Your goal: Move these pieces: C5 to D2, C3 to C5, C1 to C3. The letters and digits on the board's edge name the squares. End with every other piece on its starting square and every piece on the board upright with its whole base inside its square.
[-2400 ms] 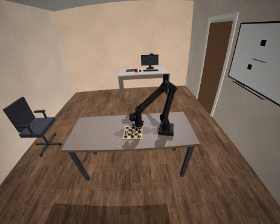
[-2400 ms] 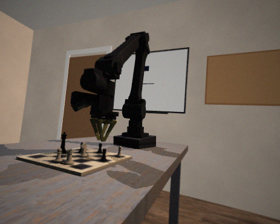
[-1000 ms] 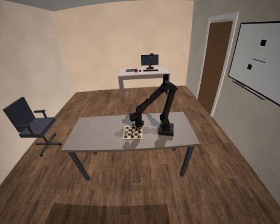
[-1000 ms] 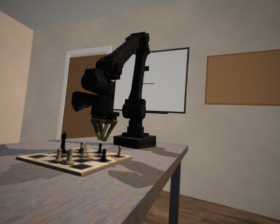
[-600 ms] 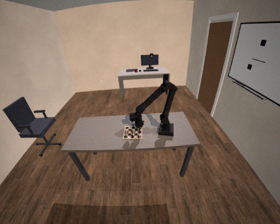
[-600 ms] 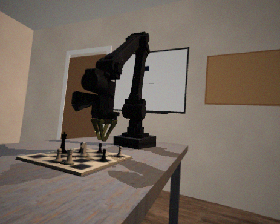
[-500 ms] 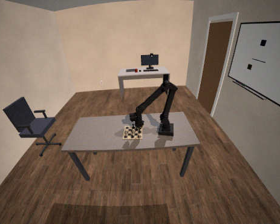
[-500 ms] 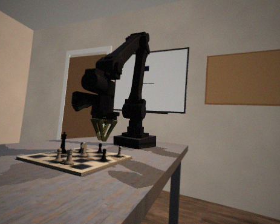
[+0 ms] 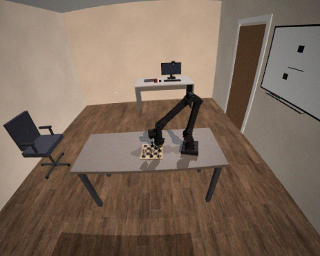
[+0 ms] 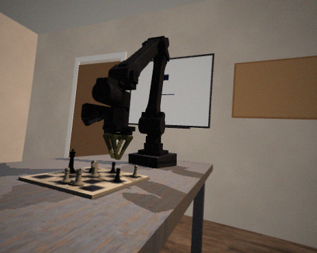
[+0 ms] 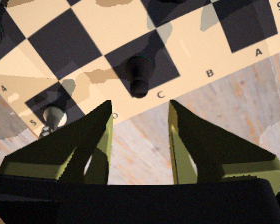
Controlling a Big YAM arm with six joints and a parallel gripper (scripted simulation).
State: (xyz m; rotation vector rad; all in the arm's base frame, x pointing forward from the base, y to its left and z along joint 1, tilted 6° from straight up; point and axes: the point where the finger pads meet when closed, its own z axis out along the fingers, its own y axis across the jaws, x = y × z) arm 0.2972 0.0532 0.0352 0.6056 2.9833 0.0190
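My gripper is now 150 mm short of the white rook, 50 mm to the right of it and 30 mm above it. The rest, counted from my hand: tall black piece (90 mm ahead, 80 mm to the right, 20 mm below); chessboard (80 mm ahead, 50 mm below).
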